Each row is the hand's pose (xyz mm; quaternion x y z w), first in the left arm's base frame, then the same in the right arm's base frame.
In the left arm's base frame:
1: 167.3 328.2 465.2 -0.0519 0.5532 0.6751 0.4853
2: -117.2 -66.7 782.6 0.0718 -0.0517 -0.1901 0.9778
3: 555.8 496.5 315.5 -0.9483 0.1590 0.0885 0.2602
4: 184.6 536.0 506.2 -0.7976 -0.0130 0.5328 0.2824
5: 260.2 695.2 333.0 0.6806 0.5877 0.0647 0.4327
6: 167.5 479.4 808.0 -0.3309 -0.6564 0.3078 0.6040
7: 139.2 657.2 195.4 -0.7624 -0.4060 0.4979 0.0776
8: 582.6 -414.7 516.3 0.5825 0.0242 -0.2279 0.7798
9: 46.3 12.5 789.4 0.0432 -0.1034 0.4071 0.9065
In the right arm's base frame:
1: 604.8 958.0 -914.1 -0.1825 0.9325 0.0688 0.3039
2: 488.1 1324.8 -478.8 -0.6354 -0.0109 -0.2308 0.7368
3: 894.0 684.2 -1121.5 0.8214 -0.3291 -0.0833 0.4584
4: 627.0 1007.3 -1119.6 0.6751 -0.4862 -0.4897 0.2611
5: 620.3 833.3 -1294.9 0.2828 0.4559 -0.5076 0.6742
6: 733.4 1285.5 -1042.9 -0.6668 -0.1287 0.6400 0.3595
7: 456.7 751.1 -1256.2 0.5663 -0.1424 -0.7442 0.3244
8: 1041.2 776.6 -204.4 -0.1337 -0.0749 -0.3690 0.9167
9: 637.0 1274.2 -570.0 -0.5163 0.3403 0.2463 0.7463

